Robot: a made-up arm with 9 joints.
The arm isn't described. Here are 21 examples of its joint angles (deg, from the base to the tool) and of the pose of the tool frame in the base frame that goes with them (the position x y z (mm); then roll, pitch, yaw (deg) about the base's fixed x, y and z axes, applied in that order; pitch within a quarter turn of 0, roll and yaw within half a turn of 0).
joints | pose
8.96 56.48 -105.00 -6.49 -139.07 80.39 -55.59 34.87 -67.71 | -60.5 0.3 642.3 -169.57 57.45 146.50
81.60 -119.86 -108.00 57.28 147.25 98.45 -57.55 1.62 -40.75 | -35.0 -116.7 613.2 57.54 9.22 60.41
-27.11 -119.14 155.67 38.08 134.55 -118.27 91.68 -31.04 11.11 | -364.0 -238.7 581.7 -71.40 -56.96 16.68
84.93 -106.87 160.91 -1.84 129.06 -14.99 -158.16 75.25 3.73 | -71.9 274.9 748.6 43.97 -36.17 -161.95
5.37 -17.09 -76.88 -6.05 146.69 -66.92 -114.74 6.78 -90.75 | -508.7 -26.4 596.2 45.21 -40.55 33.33
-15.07 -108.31 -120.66 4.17 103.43 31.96 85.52 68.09 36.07 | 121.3 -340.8 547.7 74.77 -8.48 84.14
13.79 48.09 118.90 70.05 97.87 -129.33 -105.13 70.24 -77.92 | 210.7 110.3 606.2 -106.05 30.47 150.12
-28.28 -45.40 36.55 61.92 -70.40 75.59 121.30 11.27 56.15 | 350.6 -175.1 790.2 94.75 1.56 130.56
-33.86 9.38 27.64 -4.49 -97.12 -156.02 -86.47 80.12 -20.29 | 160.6 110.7 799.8 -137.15 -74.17 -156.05
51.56 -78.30 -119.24 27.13 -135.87 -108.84 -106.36 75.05 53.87 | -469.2 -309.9 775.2 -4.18 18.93 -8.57
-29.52 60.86 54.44 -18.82 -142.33 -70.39 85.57 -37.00 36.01 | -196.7 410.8 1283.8 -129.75 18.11 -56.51
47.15 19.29 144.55 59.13 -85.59 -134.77 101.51 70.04 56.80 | -146.6 309.6 864.1 77.84 35.51 -77.87
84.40 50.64 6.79 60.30 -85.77 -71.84 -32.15 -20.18 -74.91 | 24.1 152.9 963.7 113.65 51.84 94.39
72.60 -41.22 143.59 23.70 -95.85 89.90 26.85 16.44 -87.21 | -69.7 230.9 597.1 -164.17 -43.29 -38.73
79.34 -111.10 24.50 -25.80 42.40 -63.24 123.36 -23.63 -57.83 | -55.4 -127.6 505.6 28.21 -73.45 -49.05
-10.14 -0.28 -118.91 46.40 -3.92 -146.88 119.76 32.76 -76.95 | 10.1 424.3 1067.8 150.80 39.39 -99.74
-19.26 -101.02 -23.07 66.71 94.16 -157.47 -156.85 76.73 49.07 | -142.3 -278.7 651.3 28.14 4.37 30.66
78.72 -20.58 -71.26 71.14 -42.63 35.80 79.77 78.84 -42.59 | -27.0 136.8 359.7 170.25 -42.74 61.68
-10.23 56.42 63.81 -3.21 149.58 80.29 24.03 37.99 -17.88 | -299.9 529.5 824.5 18.90 5.20 -102.02
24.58 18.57 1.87 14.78 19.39 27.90 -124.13 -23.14 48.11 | 23.4 -5.7 202.9 97.79 -70.82 75.73
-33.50 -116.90 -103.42 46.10 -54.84 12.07 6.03 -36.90 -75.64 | -183.6 154.5 840.2 -29.79 39.97 142.08
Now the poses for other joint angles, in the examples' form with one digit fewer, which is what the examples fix.
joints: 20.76 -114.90 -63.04 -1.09 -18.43 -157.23 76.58 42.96 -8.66
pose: -338 385 565 55.7 -7.9 -55.6
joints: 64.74 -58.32 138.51 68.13 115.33 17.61 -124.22 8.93 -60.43
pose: -304 128 777 -161.0 64.4 -25.6
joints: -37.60 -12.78 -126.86 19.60 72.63 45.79 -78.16 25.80 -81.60
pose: -277 69 886 89.5 -26.5 -28.5
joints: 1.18 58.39 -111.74 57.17 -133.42 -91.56 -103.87 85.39 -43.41
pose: 44 11 607 -7.5 24.4 165.7
